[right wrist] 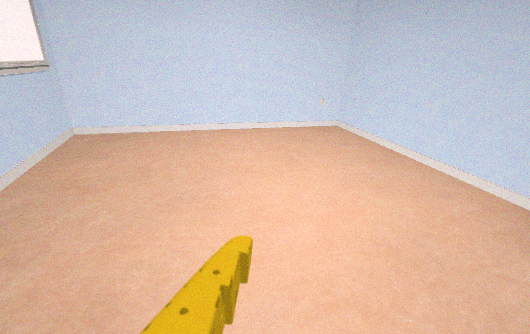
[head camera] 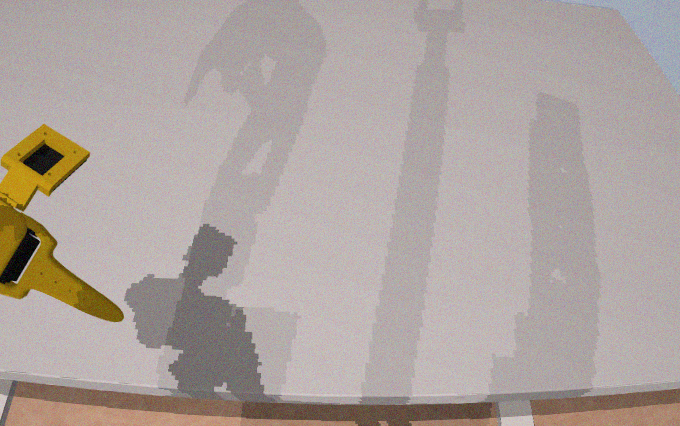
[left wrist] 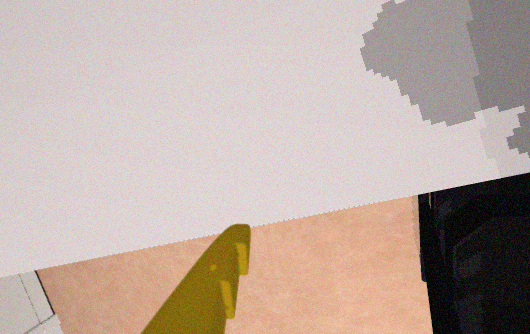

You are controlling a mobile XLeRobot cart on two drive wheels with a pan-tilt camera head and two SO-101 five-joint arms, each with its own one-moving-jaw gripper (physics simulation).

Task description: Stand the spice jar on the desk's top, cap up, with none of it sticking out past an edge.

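The spice jar does not show in any of the views. The desk's top is a pale grey surface that fills most of the head camera view and the upper part of the left wrist view. My left gripper is over the desk's top at the left of the head camera view. One notched jaw shows in the left wrist view, so it is fully open and empty. My right gripper also shows one notched jaw, fully open, with floor beyond it.
The desk's near edge runs along the bottom of the head camera view. Shadows of the robot lie across the top. A black part stands at the lower right of the left wrist view. The right wrist view shows brown floor and blue walls.
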